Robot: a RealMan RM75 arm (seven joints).
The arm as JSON. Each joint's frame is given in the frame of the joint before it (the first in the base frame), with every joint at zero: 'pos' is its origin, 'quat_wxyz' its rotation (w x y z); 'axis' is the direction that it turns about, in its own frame. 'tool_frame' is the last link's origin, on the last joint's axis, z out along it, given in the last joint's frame.
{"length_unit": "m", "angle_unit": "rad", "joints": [
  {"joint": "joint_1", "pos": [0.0, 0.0, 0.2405], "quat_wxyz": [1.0, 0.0, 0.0, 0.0], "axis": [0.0, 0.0, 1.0]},
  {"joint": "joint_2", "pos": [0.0, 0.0, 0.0], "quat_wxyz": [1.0, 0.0, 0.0, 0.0], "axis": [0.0, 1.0, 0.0]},
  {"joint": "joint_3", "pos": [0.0, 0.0, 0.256], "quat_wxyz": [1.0, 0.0, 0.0, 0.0], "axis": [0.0, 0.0, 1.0]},
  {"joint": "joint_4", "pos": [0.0, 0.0, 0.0], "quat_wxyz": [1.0, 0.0, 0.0, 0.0], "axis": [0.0, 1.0, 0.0]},
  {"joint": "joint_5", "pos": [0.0, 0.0, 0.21], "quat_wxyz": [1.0, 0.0, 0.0, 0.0], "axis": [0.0, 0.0, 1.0]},
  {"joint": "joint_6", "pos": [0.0, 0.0, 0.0], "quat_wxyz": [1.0, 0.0, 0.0, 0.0], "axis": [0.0, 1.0, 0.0]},
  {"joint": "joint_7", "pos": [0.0, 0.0, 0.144], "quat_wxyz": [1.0, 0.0, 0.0, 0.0], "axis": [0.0, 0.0, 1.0]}
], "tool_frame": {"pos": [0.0, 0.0, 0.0], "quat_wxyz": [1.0, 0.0, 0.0, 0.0]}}
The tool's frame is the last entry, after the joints.
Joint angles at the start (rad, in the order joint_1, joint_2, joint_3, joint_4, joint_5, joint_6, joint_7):
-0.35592, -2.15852, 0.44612, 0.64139, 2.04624, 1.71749, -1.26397
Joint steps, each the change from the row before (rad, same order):
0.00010, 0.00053, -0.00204, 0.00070, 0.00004, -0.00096, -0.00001
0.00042, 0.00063, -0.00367, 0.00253, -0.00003, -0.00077, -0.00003
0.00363, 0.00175, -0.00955, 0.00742, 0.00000, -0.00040, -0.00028
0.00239, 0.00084, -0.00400, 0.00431, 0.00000, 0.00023, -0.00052
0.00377, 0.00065, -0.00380, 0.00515, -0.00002, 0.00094, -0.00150
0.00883, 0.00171, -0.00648, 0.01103, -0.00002, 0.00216, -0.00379
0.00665, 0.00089, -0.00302, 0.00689, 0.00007, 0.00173, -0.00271
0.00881, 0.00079, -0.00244, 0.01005, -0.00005, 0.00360, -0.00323
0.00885, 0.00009, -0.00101, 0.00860, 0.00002, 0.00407, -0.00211
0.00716, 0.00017, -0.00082, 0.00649, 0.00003, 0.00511, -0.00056
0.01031, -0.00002, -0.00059, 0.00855, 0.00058, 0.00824, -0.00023
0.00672, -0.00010, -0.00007, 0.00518, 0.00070, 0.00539, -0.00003
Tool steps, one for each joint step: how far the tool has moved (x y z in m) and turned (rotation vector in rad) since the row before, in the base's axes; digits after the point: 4 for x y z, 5 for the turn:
-0.0004, 0.0002, 0.0005, 0.00253, 0.00104, 0.00163
-0.0006, 0.0003, 0.0011, 0.00479, 0.00190, 0.00209
-0.0022, 0.0000, 0.0031, 0.01206, 0.00471, 0.00677
-0.0011, -0.0002, 0.0016, 0.00534, 0.00260, 0.00333
-0.0014, -0.0007, 0.0016, 0.00479, 0.00225, 0.00455
-0.0031, -0.0017, 0.0034, 0.00865, 0.00532, 0.00994
-0.0020, -0.0015, 0.0019, 0.00410, 0.00314, 0.00679
-0.0023, -0.0021, 0.0024, 0.00421, 0.00434, 0.00667
-0.0020, -0.0024, 0.0017, 0.00232, 0.00328, 0.00529
-0.0014, -0.0022, 0.0014, 0.00135, 0.00193, 0.00237
-0.0018, -0.0034, 0.0016, 0.00037, 0.00214, 0.00238
-0.0011, -0.0023, 0.0009, -0.00049, 0.00131, 0.00145

